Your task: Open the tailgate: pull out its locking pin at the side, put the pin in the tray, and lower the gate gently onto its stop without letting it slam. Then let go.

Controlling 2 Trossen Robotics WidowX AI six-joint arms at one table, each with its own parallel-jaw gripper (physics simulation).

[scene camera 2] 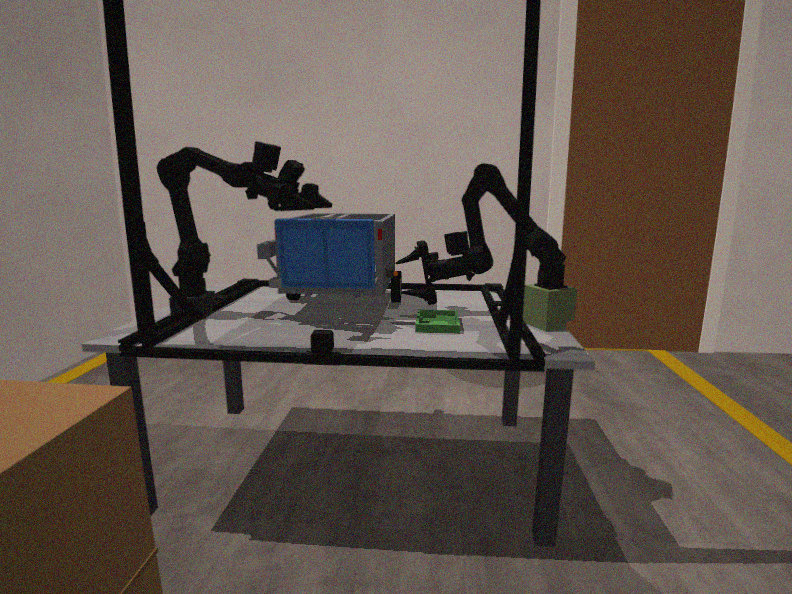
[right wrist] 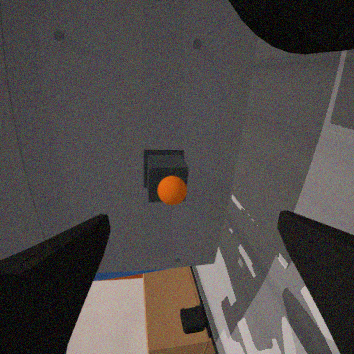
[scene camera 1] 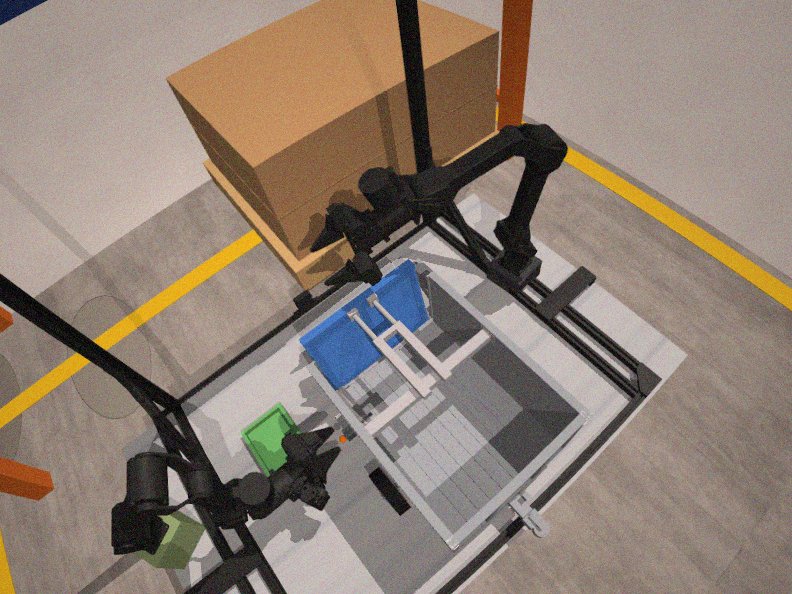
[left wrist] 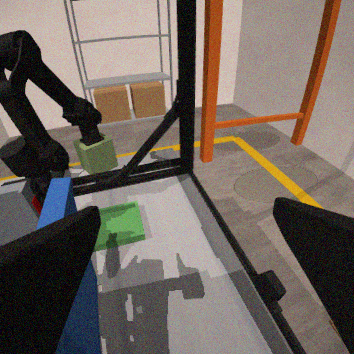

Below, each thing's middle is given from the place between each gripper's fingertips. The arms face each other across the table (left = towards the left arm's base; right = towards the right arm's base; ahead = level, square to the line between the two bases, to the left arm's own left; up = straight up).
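As for the grey truck bed point(scene camera 1: 463, 419), my left hand is 20 mm to the right of it and 340 mm short of it, and also 180 mm above it.
Counted from my right hand, the grey truck bed is 19 cm to the left and 12 cm ahead, and it lies 4 cm above that hand.
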